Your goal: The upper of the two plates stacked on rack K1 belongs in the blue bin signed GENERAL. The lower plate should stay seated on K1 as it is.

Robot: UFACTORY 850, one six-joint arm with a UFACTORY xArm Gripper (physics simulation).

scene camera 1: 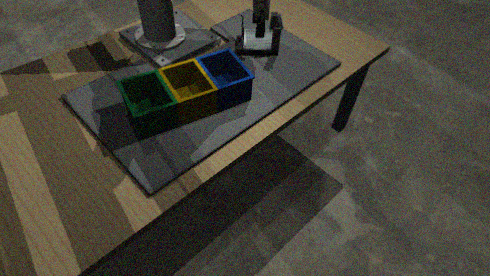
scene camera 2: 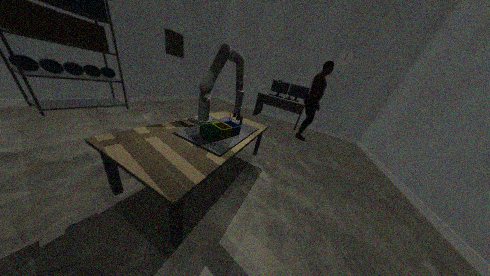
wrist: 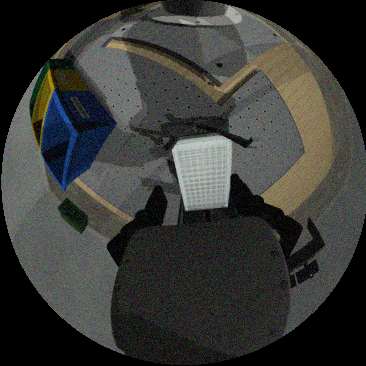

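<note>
The top white, ribbed plate [scene camera 1: 250, 43] [wrist: 204, 172] sits on the black rack K1 [scene camera 1: 275, 31] [wrist: 197, 123]. The lower plate cannot be told apart from it. My gripper [scene camera 1: 260, 31] [wrist: 196, 188] is open and empty, pointing down over the rack. In the wrist view its fingers stand on either side of the plate's near end, with a gap to its left edge; the right finger is close to the plate. Whether they touch it is unclear. The blue bin [scene camera 1: 236, 94] [scene camera 2: 233, 123] [wrist: 92, 115] stands beside the rack, and no plate shows in it.
The yellow bin [scene camera 1: 197, 110] and green bin [scene camera 1: 155, 124] adjoin the blue bin on the grey perforated board [scene camera 1: 170, 167]. The arm's base [scene camera 1: 160, 39] stands behind them. The rack has tall black uprights beside the plates. A person [scene camera 2: 315, 95] stands beyond the table near a desk.
</note>
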